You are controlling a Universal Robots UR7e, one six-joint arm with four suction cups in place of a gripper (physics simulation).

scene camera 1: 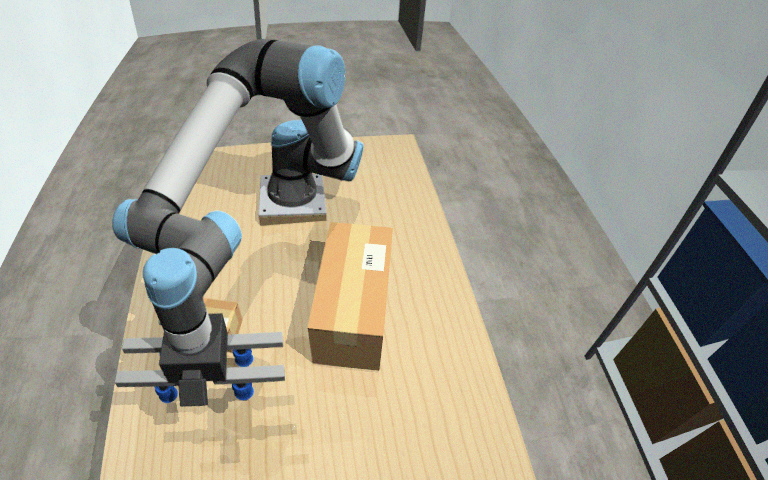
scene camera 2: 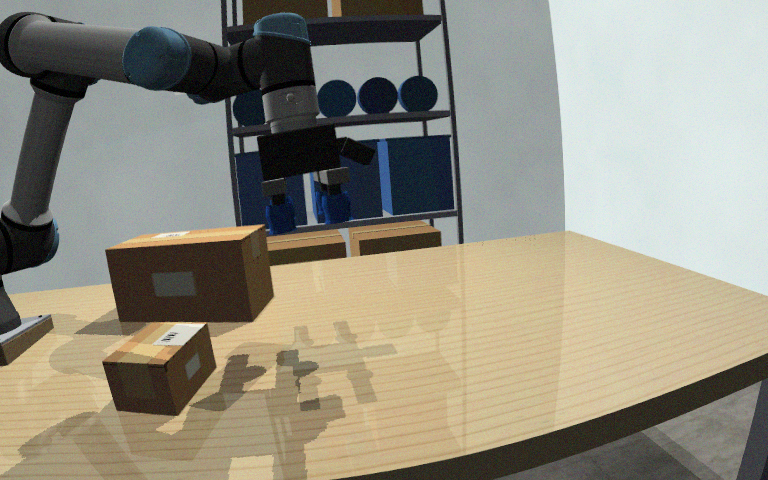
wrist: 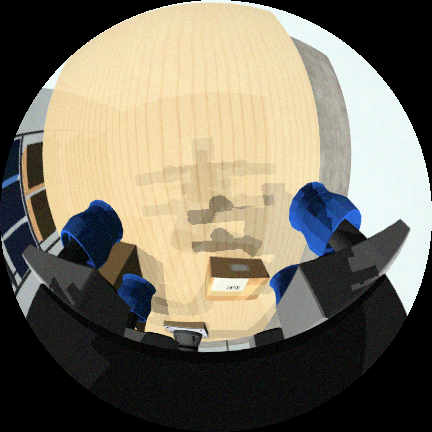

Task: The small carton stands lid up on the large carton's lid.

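Pixels of known places: hand, its tool point: (scene camera 2: 308,220) (wrist: 206,261); arm's base, origin of its link: (scene camera 1: 291,191) (wrist: 187,333).
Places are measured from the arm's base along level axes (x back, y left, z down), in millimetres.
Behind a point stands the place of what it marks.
The small carton (scene camera 1: 226,310) {x -462, y -151, z -41 mm} (scene camera 2: 155,373) {x -489, y -285, z -27 mm} (wrist: 237,277) {x -521, y -206, z -38 mm} stands lid up on the table, with a white label on its lid. In scene camera 1 the arm and gripper partly hide it. The large carton (scene camera 1: 351,283) {x -466, y 145, z -123 mm} (scene camera 2: 181,283) {x -438, y 74, z -46 mm} (wrist: 120,262) {x -576, y 55, z -42 mm} stands lid up beside it, with a gap between them and a tape strip and label on its lid. My gripper (scene camera 1: 203,376) {x -701, y -144, z -170 mm} (scene camera 2: 308,212) {x -701, y -144, z -170 mm} (wrist: 209,250) {x -701, y -144, z -170 mm} has four blue suction cups pointing down; they are off and bear nothing. It hangs above the table, past the cartons' ends farther from the robot base, touching neither carton.
The wooden table (scene camera 1: 441,396) {x -688, y 328, z 33 mm} (scene camera 2: 509,339) {x -975, y -178, z 33 mm} (wrist: 190,65) {x -992, y -120, z 33 mm} carries both cartons and the robot base (scene camera 1: 269,210) {x -89, y -65, z -9 mm}. A storage rack (scene camera 1: 684,229) (scene camera 2: 373,31) with blue bins and brown boxes stands beyond the table's side, on the large carton's side.
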